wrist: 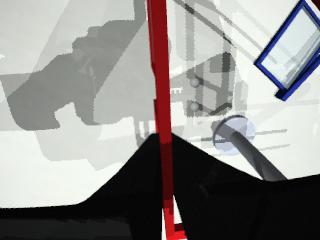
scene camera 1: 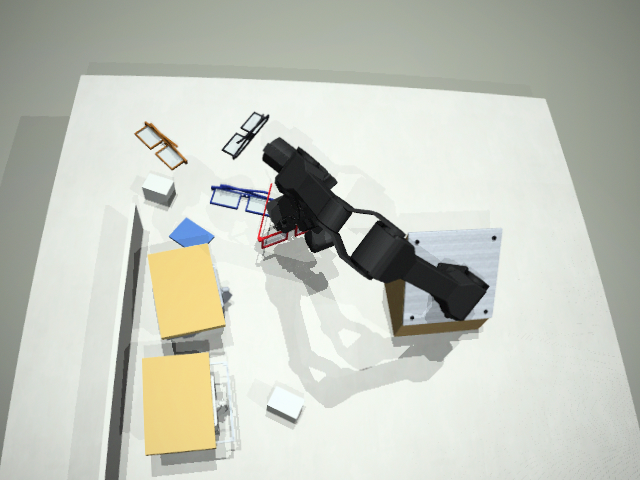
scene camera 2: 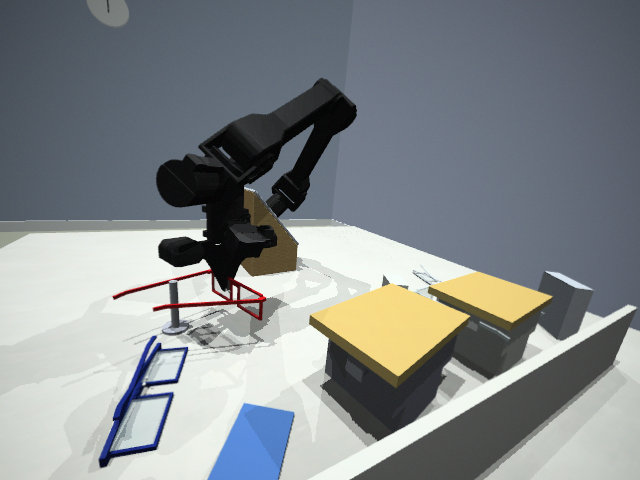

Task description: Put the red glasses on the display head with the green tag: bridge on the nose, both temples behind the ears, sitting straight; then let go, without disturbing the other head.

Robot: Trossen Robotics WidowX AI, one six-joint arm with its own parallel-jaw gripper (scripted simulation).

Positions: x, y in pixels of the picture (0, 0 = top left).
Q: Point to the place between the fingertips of my gripper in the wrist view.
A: At 161, 140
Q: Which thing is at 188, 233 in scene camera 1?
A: A blue flat tag.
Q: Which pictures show my gripper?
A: The wrist view, scene camera 1 and scene camera 2: all of them.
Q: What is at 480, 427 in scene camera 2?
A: A low wall.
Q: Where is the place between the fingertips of my gripper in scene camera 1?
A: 302, 229
